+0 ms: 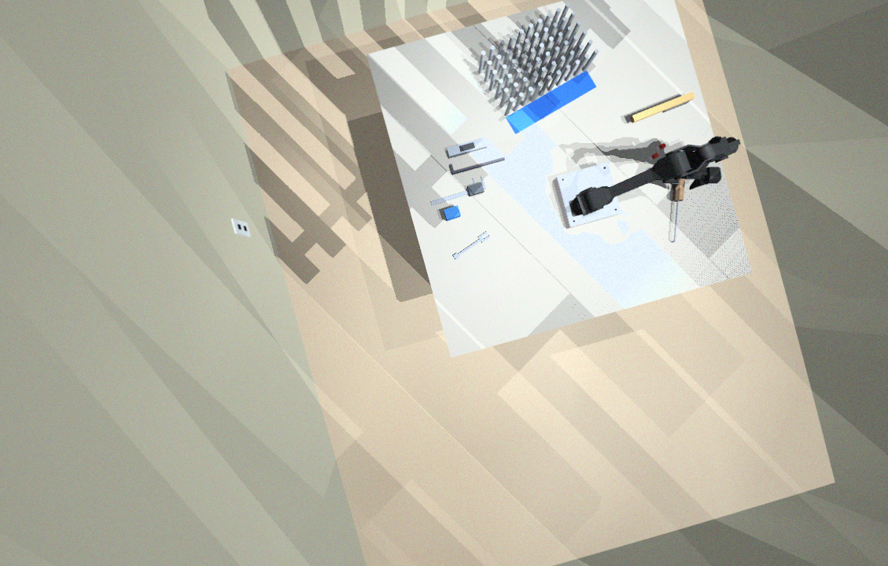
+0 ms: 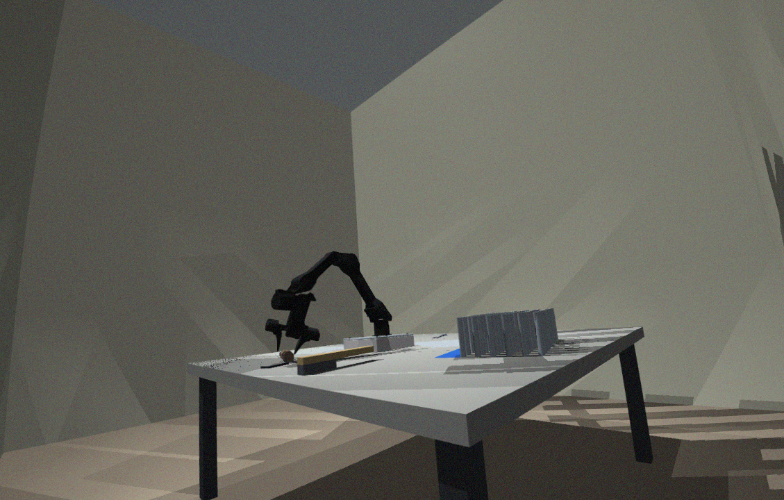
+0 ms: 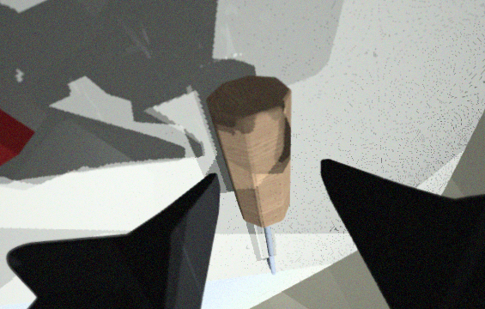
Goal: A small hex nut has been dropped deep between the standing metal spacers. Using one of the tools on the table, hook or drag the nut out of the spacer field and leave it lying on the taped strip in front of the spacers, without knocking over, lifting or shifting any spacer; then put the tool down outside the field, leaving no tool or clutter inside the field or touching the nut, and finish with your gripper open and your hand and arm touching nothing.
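My gripper tip is 10 cm past the wooden-handled pick, 4 cm to the right of it and 2 cm above it. Also, from my gripper tip: grey bar 38 cm ahead, 80 cm to the left, 2 cm below; then blue taped strip 48 cm ahead, 41 cm to the left, 3 cm below; then blue block 14 cm ahead, 92 cm to the left, 1 cm below.
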